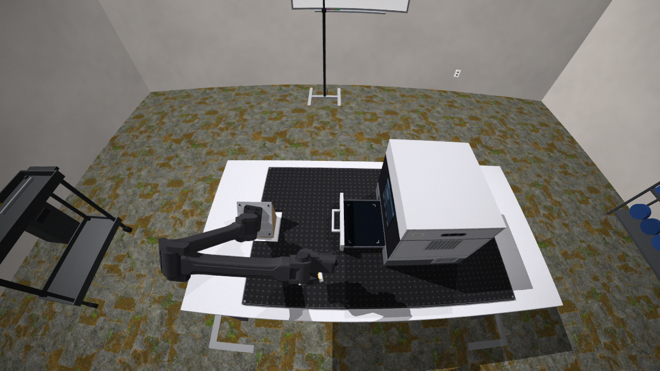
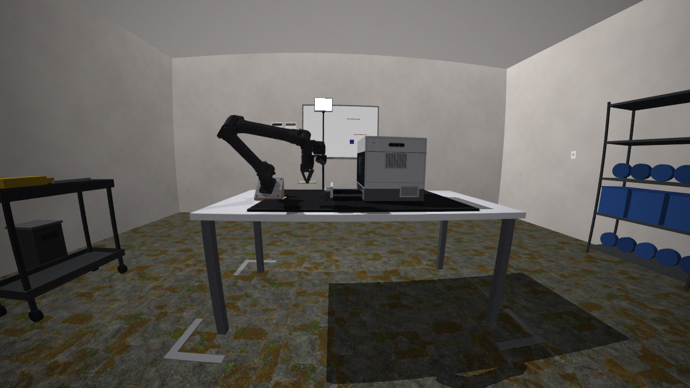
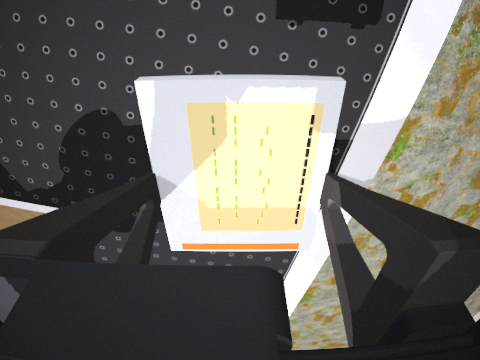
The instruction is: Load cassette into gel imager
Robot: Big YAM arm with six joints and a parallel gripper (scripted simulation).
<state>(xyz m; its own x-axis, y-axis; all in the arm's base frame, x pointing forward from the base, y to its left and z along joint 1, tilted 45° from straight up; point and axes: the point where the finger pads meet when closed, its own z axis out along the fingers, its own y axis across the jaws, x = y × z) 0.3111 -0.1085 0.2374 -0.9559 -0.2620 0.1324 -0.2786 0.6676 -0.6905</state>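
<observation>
The finished cassette is 1 cm below my hand and 1 cm behind it. Also, from my hand: imager drawer 30 cm to the left, 22 cm ahead, 9 cm below.
</observation>
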